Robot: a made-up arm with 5 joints.
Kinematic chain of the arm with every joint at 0, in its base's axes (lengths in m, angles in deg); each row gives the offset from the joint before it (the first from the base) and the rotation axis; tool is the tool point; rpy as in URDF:
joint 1: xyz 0.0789 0 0.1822 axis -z
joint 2: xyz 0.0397 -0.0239 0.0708 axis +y
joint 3: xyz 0.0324 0 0.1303 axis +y
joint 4: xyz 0.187 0 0.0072 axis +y
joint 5: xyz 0.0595 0.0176 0 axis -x
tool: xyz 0 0 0 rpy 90 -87.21 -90
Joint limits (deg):
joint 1: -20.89..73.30
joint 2: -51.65..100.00
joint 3: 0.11..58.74
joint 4: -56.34..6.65
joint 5: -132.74..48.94
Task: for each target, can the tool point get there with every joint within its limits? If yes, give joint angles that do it. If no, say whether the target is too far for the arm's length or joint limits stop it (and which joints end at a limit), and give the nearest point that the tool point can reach.
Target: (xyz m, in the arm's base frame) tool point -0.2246 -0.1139 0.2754
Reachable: no: joint limits stop it (at a limit: joint 2, joint 3, joint 4) | nearest point 0.0160 -0.0236 0.1089 | short by 0.306 m
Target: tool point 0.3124 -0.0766 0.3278
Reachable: yes | joints 16.70 -27.01 48.17 -25.74 -34.50
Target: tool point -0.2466 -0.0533 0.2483
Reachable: no: joint limits stop it (at a limit: joint 2, joint 3, joint 4) | nearest point 0.0126 -0.0108 0.1089 | short by 0.297 m
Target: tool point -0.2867 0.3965 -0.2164
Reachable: no: too far | nearest point 0.0450 0.0367 0.0724 | short by 0.568 m
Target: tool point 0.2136 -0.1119 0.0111
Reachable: yes | joints 37.67 74.46 20.41 -14.36 -57.69
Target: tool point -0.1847 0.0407 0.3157
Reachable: no: joint limits stop it (at a limit: joint 2, joint 3, joint 4) | nearest point 0.0125 0.0102 0.1089 | short by 0.287 m
